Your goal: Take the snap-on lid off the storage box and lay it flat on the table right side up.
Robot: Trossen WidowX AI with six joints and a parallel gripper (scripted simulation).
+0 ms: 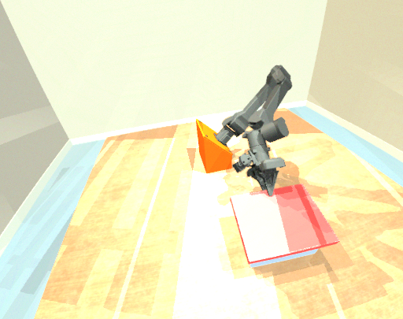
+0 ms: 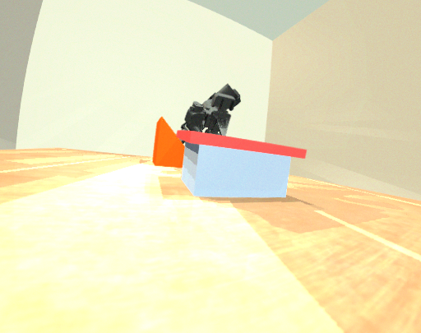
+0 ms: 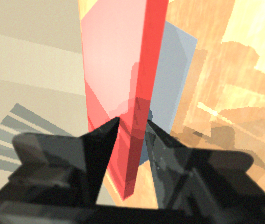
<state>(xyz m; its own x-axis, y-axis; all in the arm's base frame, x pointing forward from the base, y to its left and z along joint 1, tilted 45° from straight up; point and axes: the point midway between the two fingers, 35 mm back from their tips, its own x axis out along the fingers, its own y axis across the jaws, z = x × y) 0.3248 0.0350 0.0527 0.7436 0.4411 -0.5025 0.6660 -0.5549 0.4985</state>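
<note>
Right now the red lid is 8 cm ahead of my gripper tip. The rest, counted from my gripper tip: light blue storage box 8 cm ahead, 6 cm below.
</note>
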